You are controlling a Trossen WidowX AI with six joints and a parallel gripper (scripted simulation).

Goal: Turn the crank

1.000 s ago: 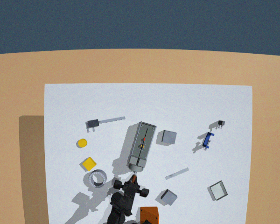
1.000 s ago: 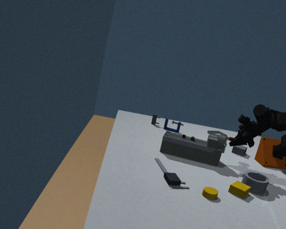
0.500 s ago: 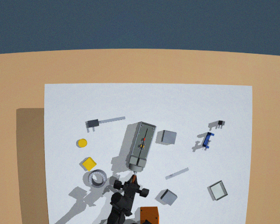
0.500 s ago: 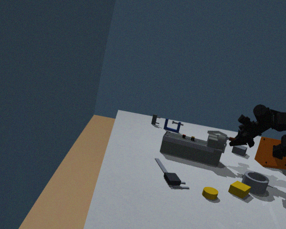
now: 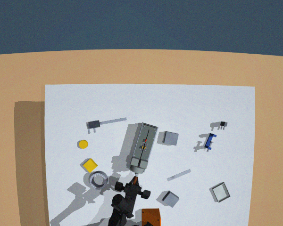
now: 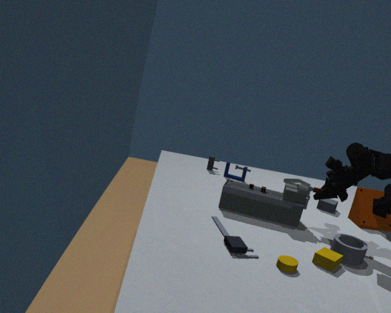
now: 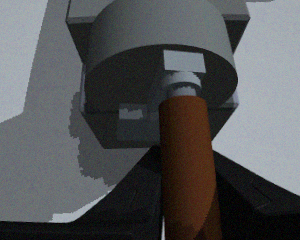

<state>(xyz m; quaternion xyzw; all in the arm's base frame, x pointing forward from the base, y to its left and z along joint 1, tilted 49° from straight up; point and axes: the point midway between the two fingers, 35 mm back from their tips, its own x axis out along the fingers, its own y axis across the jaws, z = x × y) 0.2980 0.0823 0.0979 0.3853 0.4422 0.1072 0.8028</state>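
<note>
The brown crank handle is 30 mm above my gripper tip and 20 mm behind it. Round my gripper tip: flat grey bar: 260 mm to the right, 90 mm below, 10 mm ahead; red pointer: 210 mm ahead, 30 mm to the right, 10 mm below; yellow block: 270 mm to the left, 80 mm below.
</note>
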